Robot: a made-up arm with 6 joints. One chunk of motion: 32 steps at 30 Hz.
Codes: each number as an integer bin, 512 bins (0 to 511) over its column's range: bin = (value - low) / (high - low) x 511, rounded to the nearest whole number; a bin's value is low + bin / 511 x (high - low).
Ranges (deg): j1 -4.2..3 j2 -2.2..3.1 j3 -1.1..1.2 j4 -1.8..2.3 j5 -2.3..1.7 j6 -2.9..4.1
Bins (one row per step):
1: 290 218 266 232 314 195
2: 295 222 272 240 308 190
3: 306 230 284 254 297 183
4: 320 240 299 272 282 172
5: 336 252 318 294 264 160
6: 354 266 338 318 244 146
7: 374 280 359 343 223 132
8: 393 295 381 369 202 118
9: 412 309 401 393 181 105
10: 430 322 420 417 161 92
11: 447 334 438 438 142 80
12: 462 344 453 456 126 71
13: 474 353 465 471 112 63
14: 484 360 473 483 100 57
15: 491 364 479 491 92 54
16: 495 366 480 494 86 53
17: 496 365 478 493 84 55
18: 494 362 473 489 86 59
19: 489 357 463 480 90 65
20: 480 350 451 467 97 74
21: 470 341 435 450 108 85
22: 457 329 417 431 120 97
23: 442 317 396 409 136 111
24: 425 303 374 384 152 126
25: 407 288 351 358 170 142
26: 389 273 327 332 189 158
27: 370 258 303 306 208 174
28: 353 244 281 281 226 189
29: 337 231 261 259 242 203
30: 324 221 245 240 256 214
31: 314 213 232 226 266 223
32: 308 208 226 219 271 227
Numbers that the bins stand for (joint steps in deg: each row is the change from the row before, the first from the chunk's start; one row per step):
1: -0.114 0.061 0.097 0.061 0.158 -0.229
2: -0.043 0.103 0.124 0.126 0.111 -0.297
3: 0.112 0.186 0.178 0.238 0.025 -0.393
4: 0.309 0.289 0.246 0.382 -0.093 -0.544
5: 0.534 0.414 0.331 0.559 -0.233 -0.708
6: 0.788 0.559 0.421 0.751 -0.390 -0.900
7: 1.070 0.704 0.516 0.952 -0.554 -1.092
8: 1.337 0.860 0.615 1.161 -0.719 -1.284
9: 1.605 1.005 0.705 1.353 -0.883 -1.462
10: 1.859 1.140 0.790 1.546 -1.040 -1.640
11: 2.098 1.264 0.871 1.714 -1.188 -1.804
12: 2.310 1.368 0.939 1.859 -1.314 -1.927
13: 2.479 1.461 0.993 1.979 -1.423 -2.037
14: 2.620 1.534 1.029 2.075 -1.517 -2.119
15: 2.718 1.575 1.056 2.140 -1.580 -2.160
16: 2.775 1.596 1.060 2.164 -1.627 -2.174
17: 2.789 1.586 1.051 2.156 -1.642 -2.147
18: 2.760 1.555 1.029 2.123 -1.627 -2.092
19: 2.690 1.503 0.984 2.051 -1.595 -2.010
20: 2.563 1.430 0.930 1.947 -1.541 -1.886
21: 2.422 1.337 0.858 1.811 -1.455 -1.736
22: 2.239 1.212 0.777 1.658 -1.361 -1.571
23: 2.028 1.088 0.682 1.482 -1.235 -1.379
24: 1.788 0.943 0.583 1.281 -1.110 -1.174
25: 1.535 0.787 0.480 1.072 -0.969 -0.955
26: 1.281 0.632 0.372 0.864 -0.821 -0.736
27: 1.013 0.476 0.264 0.655 -0.672 -0.516
28: 0.774 0.331 0.165 0.455 -0.531 -0.311
29: 0.548 0.196 0.075 0.278 -0.406 -0.119
30: 0.365 0.092 0.003 0.126 -0.296 0.032
31: 0.224 0.009 -0.056 0.013 -0.218 0.155
32: 0.140 -0.043 -0.083 -0.043 -0.179 0.210

